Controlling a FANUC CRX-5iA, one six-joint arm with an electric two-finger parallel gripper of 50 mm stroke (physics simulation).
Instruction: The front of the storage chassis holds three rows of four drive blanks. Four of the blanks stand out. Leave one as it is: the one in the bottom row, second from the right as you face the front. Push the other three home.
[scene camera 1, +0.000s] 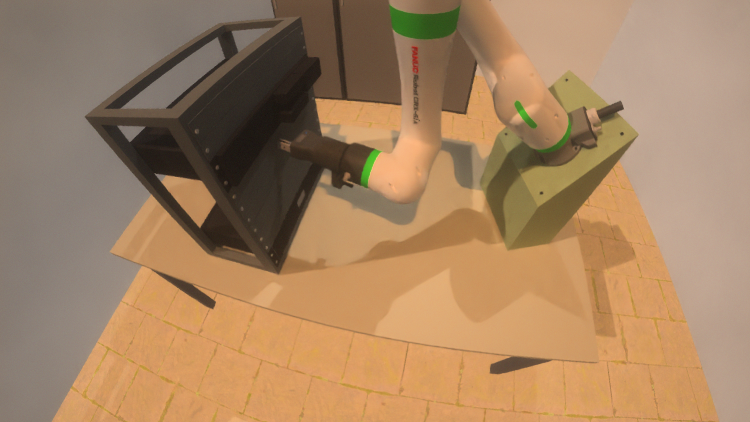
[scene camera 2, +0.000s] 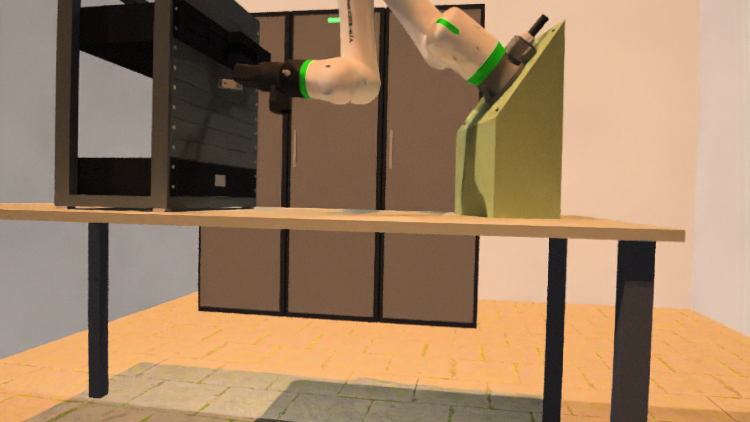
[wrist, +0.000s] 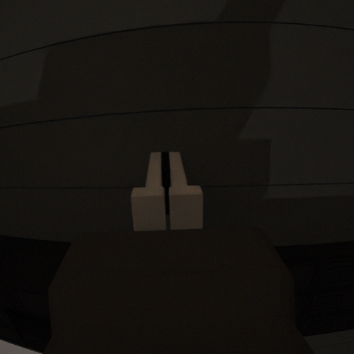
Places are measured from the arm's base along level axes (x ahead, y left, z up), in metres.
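Pixels of known places: gripper, fingertip midpoint: (scene camera 1: 279, 143) (scene camera 2: 219, 83); arm's base, origin of the base link: (scene camera 1: 558, 141) (scene camera 2: 507, 81).
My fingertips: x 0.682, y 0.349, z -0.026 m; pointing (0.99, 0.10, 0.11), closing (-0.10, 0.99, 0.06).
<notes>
Ahead of a thing's pixels: the offset from my fingertips to its middle. "*": to the spot under its first point.
The storage chassis {* dz +0.101, dx -0.044, dy +0.104 m} (scene camera 1: 251, 141) (scene camera 2: 201, 44) is a very dark band across the rack front, with dark parts jutting forward towards its far end in both scene views. In the wrist view, part of the dark chassis (wrist: 320, 280) shows along the bottom, with faint grid outlines. Single drive blanks, their rows and how far each stands out cannot be told. My gripper (scene camera 1: 283, 144) (scene camera 2: 229, 83) (wrist: 165, 170) is shut with nothing between its fingers. It points at the rack front, below the chassis, before plain grey panels (wrist: 150, 80). Whether the tips touch a panel cannot be told.
The open-framed rack (scene camera 1: 237, 215) (scene camera 2: 161, 131) stands on the table (scene camera 1: 445, 309) (scene camera 2: 340, 223). A dark lower unit with a pale label {* dz -0.255, dx +0.006, dy -0.020 m} (scene camera 1: 301, 197) (scene camera 2: 220, 180) sits near its bottom. The arm's green pedestal (scene camera 1: 587, 157) (scene camera 2: 527, 157) stands opposite the rack. A brown cabinet (scene camera 1: 367, 62) (scene camera 2: 335, 173) is behind.
</notes>
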